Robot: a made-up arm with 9 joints. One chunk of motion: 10 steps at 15 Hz.
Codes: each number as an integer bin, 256 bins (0 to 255) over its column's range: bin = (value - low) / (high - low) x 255, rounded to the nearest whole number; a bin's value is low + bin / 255 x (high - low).
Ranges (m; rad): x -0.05..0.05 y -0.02..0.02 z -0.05..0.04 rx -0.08..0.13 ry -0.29..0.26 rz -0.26..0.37
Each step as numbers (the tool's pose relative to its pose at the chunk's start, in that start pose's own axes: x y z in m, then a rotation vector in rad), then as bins.
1 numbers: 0.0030 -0.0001 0.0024 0.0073 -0.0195 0.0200
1 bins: 135 127 148 106 125 113
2 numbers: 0.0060 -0.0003 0.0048 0.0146 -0.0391 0.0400
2 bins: 143 126 155 115 116 121
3 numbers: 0.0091 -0.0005 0.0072 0.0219 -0.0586 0.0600
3 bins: 151 124 162 124 107 130
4 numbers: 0.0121 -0.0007 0.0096 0.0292 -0.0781 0.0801
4 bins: 158 123 169 133 98 138
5 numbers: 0.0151 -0.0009 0.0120 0.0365 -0.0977 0.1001
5 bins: 166 122 176 141 89 146
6 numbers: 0.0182 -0.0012 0.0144 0.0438 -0.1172 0.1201
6 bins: 174 120 182 150 80 154
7 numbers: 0.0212 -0.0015 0.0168 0.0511 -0.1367 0.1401
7 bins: 182 118 189 159 71 162
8 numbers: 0.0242 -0.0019 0.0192 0.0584 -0.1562 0.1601
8 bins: 189 115 196 168 62 170
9 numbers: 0.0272 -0.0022 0.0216 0.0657 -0.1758 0.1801
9 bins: 197 113 203 177 53 178
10 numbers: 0.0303 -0.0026 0.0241 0.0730 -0.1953 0.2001
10 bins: 205 111 210 186 44 186
